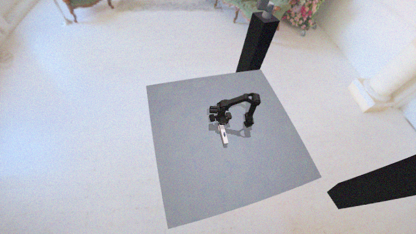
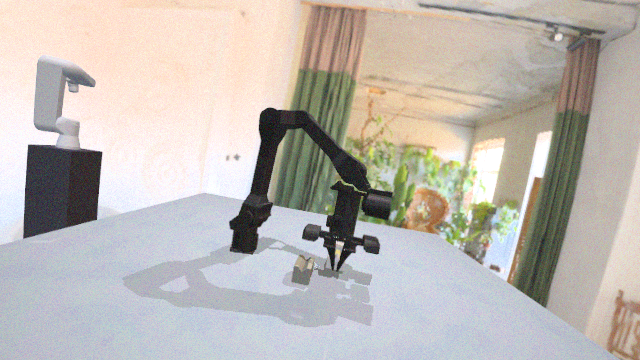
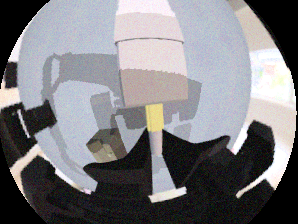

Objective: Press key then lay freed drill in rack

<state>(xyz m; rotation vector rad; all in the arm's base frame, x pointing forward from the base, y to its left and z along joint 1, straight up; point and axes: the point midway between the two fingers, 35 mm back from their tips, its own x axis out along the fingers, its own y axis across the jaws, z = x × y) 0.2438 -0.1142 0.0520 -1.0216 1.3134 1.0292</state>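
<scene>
The drill is 1 cm ahead of my gripper tip, 5 cm to the left of it and 3 cm above it. The rest, counted from my gripper tip: rack 8 cm behind, 2 cm to the right; then dark key 4 cm ahead, 15 cm to the left, 3 cm above.
</scene>
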